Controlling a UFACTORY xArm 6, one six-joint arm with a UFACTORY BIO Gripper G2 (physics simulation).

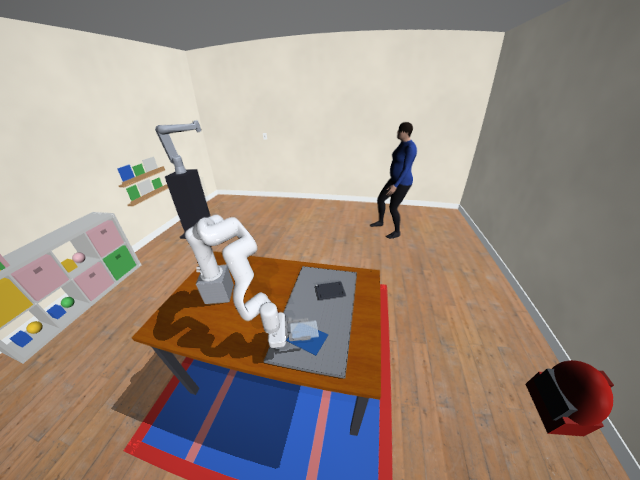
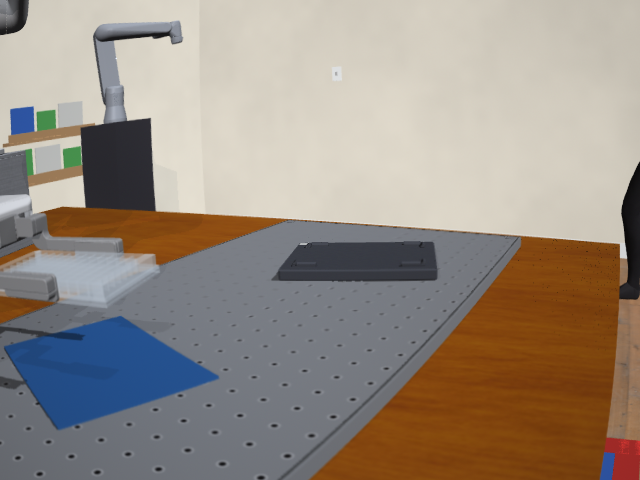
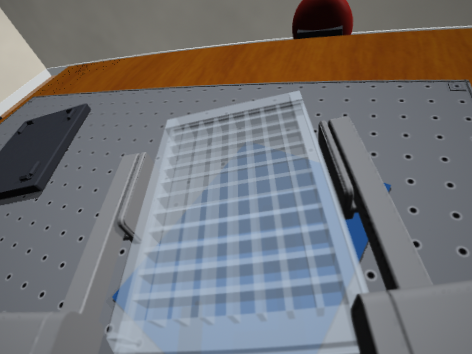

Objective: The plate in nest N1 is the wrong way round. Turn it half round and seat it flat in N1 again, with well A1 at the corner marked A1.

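Observation:
A clear plate with a grid of wells (image 1: pixel 312 328) (image 2: pixel 111 273) (image 3: pixel 250 200) is held roughly level above the pegboard, partly over the blue sheet. My gripper (image 1: pixel 303 330) (image 2: pixel 88 267) (image 3: pixel 237 150) is shut on its two long sides. A shadow lies beneath it. The dark nest block (image 1: pixel 329 290) (image 2: pixel 361 256) (image 3: pixel 45 150), which I take for N1, lies apart from the plate, further back on the board, with no plate on it. It has low corner guides and a small white mark at one corner. The A1 lettering on plate and nest is not readable.
The grey pegboard (image 1: pixel 336 356) (image 2: pixel 268 372) lies on the wooden table (image 1: pixel 273 276) (image 2: pixel 491 361). The blue sheet (image 1: pixel 316 347) (image 2: pixel 113 372) (image 3: pixel 357 235) lies flat on it. A person (image 1: pixel 403 160) stands on the floor beyond the table. A red object (image 1: pixel 581 397) (image 3: pixel 322 17) stands off to the right.

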